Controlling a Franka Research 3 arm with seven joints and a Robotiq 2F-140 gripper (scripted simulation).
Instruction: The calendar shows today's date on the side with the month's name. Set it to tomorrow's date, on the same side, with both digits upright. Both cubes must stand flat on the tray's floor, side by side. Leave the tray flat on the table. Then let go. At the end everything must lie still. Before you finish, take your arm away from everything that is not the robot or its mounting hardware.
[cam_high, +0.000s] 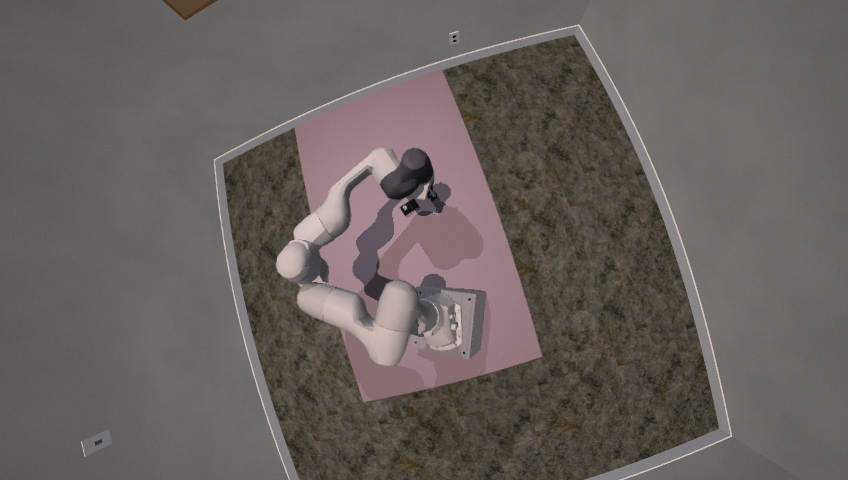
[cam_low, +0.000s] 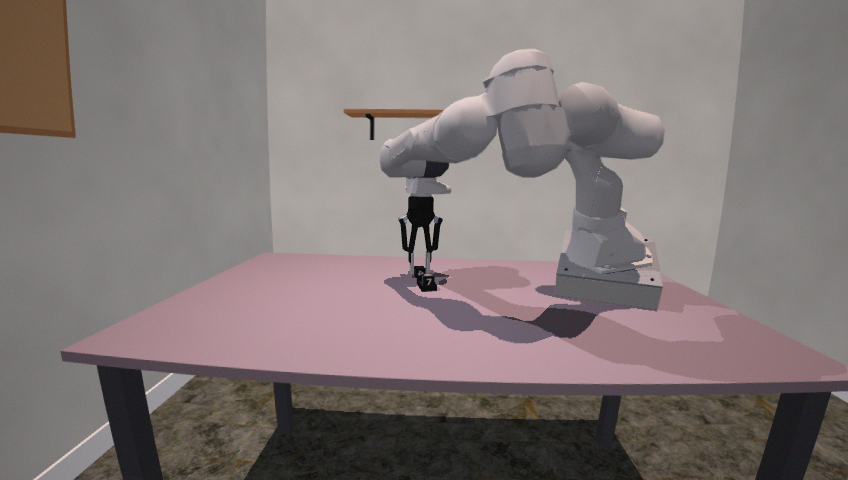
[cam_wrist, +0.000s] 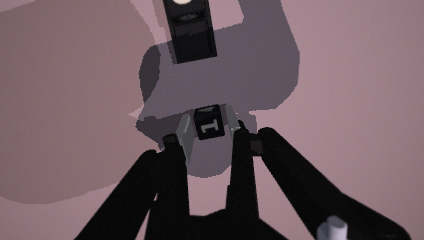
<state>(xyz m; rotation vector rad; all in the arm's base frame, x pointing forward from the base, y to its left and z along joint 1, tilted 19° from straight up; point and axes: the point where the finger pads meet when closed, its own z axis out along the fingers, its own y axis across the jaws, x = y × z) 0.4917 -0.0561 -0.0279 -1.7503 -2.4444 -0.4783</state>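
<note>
Right now the black digit cube is 3 cm below my hand. Round my hand: black calendar tray 10 cm to the left, 3 cm below, 3 cm behind.
</note>
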